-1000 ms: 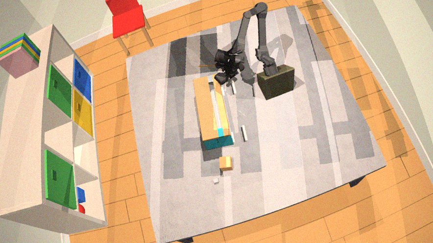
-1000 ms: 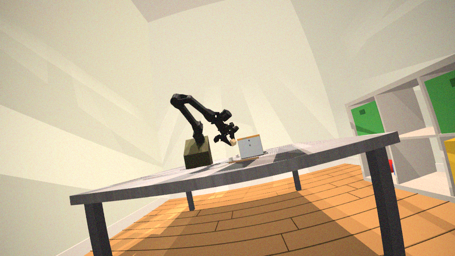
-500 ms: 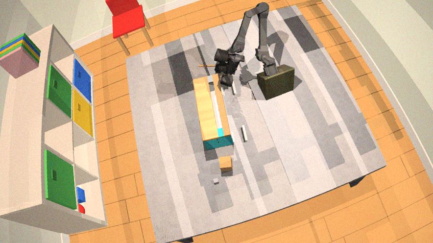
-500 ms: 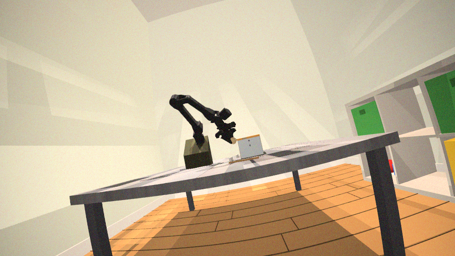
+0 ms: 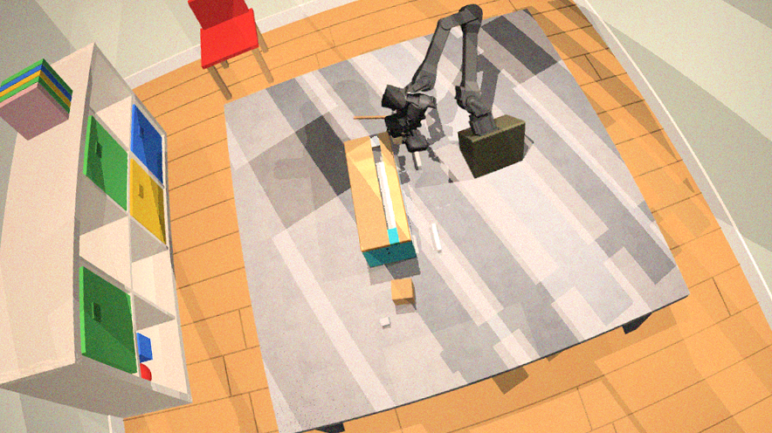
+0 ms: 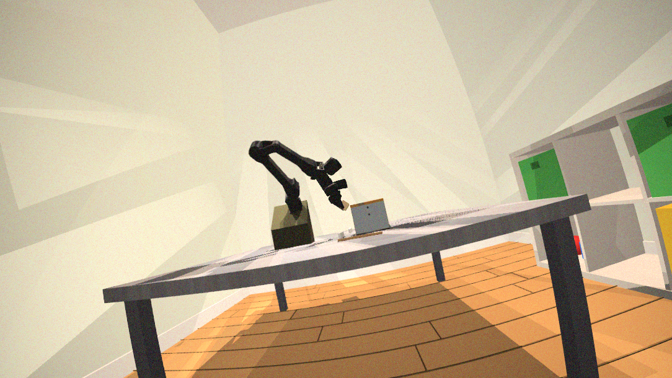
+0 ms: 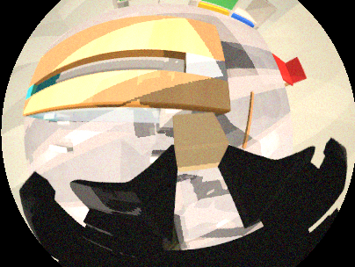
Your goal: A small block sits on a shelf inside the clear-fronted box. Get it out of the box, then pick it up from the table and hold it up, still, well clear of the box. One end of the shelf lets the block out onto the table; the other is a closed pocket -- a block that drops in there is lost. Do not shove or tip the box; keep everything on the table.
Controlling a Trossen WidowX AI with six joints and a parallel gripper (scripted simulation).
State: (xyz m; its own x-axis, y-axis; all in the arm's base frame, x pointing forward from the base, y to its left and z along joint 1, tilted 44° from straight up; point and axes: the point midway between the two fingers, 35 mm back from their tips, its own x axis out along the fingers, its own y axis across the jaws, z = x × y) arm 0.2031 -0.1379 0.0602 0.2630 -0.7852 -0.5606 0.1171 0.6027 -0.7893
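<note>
Now: the tan block 20 mm above my gripper tip and 10 mm ahead of it. Round my gripper tip: thin orange stick: 210 mm to the right, 120 mm below, 10 mm ahead; long tan box: 130 mm to the left, 110 mm ahead, 60 mm below; brown cube: 420 mm to the left, 210 mm ahead, 90 mm below.
</note>
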